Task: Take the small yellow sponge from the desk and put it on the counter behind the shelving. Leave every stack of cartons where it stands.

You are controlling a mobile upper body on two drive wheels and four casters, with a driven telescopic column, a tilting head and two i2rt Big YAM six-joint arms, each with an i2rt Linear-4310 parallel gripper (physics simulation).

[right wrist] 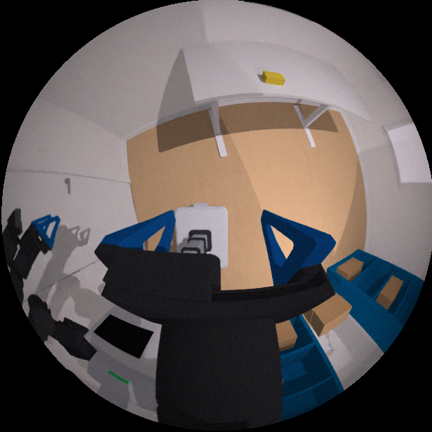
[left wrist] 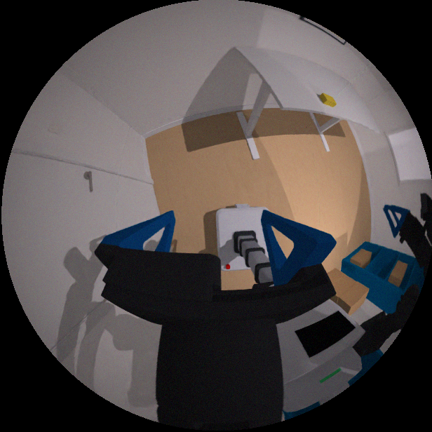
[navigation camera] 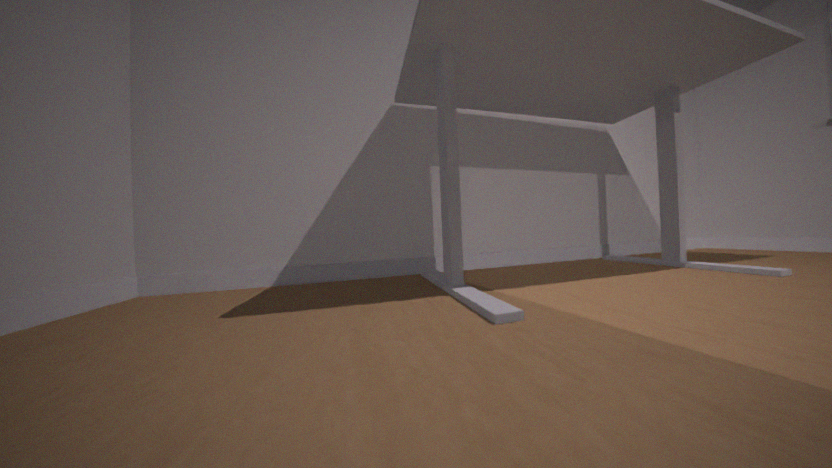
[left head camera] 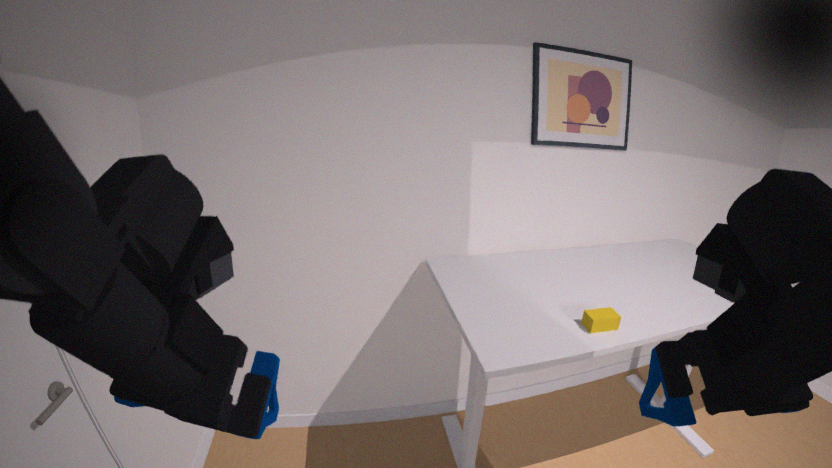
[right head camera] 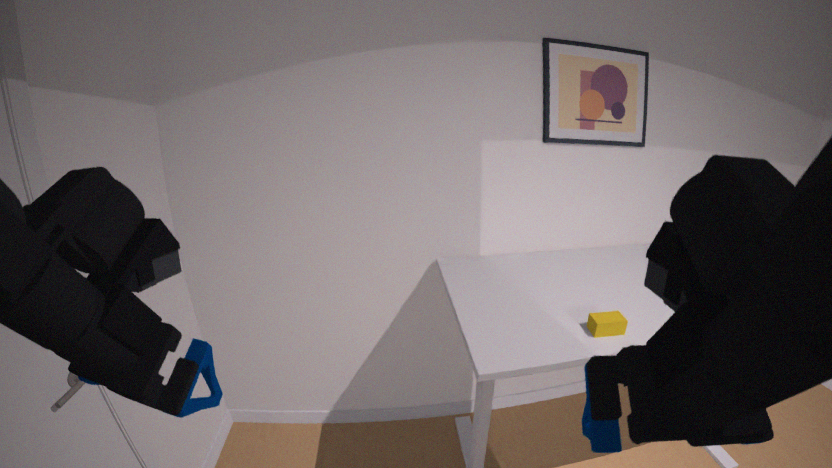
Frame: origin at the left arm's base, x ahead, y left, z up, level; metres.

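Where they show: left gripper, fingertip midpoint: (left head camera: 230,405) (right head camera: 184,389); right gripper, fingertip midpoint: (left head camera: 681,405) (right head camera: 633,425).
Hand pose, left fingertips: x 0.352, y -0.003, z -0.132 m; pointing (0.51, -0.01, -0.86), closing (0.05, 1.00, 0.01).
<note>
Things, the pixels of their centre, and the offset from my left fingertips. "*": a spot on its surface instead. Level surfaces: height alone.
- small yellow sponge, body centre: (right head camera: 606,323) (left head camera: 601,320) 0.657 m ahead, 0.717 m right, 0.305 m down
- white desk, its level: 0.328 m down
- desk's leg, surface spot: (navigation camera: 450,192) (left head camera: 472,424) * 0.831 m ahead, 0.387 m right, 0.909 m down
- door handle, surface spot: (left head camera: 51,404) * 0.202 m ahead, 0.727 m left, 0.344 m down
The small yellow sponge (left head camera: 601,320) (right head camera: 607,323) (left wrist: 328,99) (right wrist: 273,78) lies on the white desk (left head camera: 512,308) (right head camera: 506,308) (left wrist: 290,80) (right wrist: 220,75), close to its near long edge. My left gripper (left head camera: 197,407) (right head camera: 144,381) (left wrist: 217,215) is open and empty, well to the left of the desk in the head views. My right gripper (left head camera: 733,401) (right head camera: 657,430) (right wrist: 217,214) is open and empty, on the near side of the desk and apart from the sponge. Brown cartons (left wrist: 350,290) (right wrist: 330,312) stand beside blue shelving (left wrist: 367,287) (right wrist: 370,320). I cannot make out the counter.
The desk's leg (left head camera: 474,419) (navigation camera: 450,192) and its foot (navigation camera: 488,303) stand on the floor at the near left end. A door handle (left head camera: 51,404) shows on the left wall. A framed picture (left head camera: 581,96) hangs above the desk. My white base (right wrist: 217,215) shows below the grippers.
</note>
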